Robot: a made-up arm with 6 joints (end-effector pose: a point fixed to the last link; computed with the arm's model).
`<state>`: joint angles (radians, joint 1 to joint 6).
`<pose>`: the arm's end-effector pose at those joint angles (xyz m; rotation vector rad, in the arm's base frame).
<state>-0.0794 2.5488 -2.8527 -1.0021 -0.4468 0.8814</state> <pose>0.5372 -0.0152 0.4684 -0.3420 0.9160 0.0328</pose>
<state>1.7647 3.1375 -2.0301 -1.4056 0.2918 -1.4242</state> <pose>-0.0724 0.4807 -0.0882 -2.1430 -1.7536 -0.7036</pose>
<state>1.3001 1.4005 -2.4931 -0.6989 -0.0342 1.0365</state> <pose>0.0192 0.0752 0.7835 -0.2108 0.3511 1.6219</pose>
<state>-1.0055 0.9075 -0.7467 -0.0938 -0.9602 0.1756</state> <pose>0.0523 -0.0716 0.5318 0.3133 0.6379 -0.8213</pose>
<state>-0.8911 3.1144 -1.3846 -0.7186 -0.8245 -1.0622</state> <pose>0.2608 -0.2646 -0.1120 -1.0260 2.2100 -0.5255</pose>
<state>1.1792 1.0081 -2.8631 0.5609 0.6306 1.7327</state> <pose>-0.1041 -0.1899 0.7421 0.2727 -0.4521 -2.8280</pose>
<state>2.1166 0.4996 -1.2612 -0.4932 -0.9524 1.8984</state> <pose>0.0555 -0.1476 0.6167 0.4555 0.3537 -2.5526</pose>
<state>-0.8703 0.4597 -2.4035 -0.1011 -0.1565 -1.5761</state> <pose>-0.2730 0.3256 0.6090 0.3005 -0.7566 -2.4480</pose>
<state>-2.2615 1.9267 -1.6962 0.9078 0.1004 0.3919</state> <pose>-0.2734 -0.3403 0.4494 1.7902 -0.3191 -0.6216</pose>
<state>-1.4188 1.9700 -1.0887 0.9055 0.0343 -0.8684</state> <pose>0.0593 -0.3730 0.2799 1.6377 1.8580 -0.6006</pose>
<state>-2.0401 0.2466 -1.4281 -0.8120 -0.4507 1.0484</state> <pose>0.1406 0.2245 0.5824 -0.1649 0.3280 -1.7373</pose>
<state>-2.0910 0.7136 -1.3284 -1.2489 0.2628 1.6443</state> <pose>-0.0100 0.0203 0.6226 1.1079 0.0940 -1.6511</pose>
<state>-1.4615 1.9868 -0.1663 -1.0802 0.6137 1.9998</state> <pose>-0.0244 -0.1309 0.2025 -2.3126 -0.9867 0.5281</pose>
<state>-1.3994 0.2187 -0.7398 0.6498 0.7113 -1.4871</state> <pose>0.0156 0.0855 0.4328 0.0231 1.7872 -1.4943</pose>
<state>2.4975 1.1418 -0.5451 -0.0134 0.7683 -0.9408</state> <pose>-0.0915 0.0696 0.3442 -2.8776 -0.4422 0.2905</pose>
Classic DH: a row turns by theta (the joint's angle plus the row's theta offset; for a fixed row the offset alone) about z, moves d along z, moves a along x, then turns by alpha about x. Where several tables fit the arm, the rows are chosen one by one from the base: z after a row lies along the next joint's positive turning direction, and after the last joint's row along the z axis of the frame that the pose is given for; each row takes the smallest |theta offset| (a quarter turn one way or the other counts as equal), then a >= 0, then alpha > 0; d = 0 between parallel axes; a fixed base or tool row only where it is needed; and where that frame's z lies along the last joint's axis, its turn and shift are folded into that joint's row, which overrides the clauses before.
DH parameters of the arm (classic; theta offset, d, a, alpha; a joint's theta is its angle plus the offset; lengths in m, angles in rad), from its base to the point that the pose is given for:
joint 1: 0 0.1851 0 -1.5708
joint 2: 0.136 0 -0.3305 0
joint 3: 1.3476 0 -0.018 1.5708
joint 4: 0 0.2061 0 -1.5708
joint 5: 0 0 0.0001 1.5708
joint 6: 0 0.0757 0 0

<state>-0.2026 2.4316 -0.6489 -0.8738 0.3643 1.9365</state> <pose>0.2346 -0.0694 0.0898 -1.6790 -2.3332 0.5899</pose>
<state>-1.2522 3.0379 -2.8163 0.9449 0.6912 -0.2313</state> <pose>0.2223 -0.5489 0.1288 1.4413 1.4839 0.1791</pose>
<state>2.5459 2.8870 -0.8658 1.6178 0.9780 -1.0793</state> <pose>-0.2501 0.0937 -0.0154 1.6950 -1.3262 0.3057</pose>
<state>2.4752 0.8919 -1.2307 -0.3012 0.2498 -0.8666</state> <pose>-0.0623 0.0561 0.5836 -1.4358 -0.2940 1.0383</pose>
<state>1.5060 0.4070 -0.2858 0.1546 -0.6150 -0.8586</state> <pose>0.0059 -0.0135 0.4078 -0.8771 0.5181 0.6634</pose>
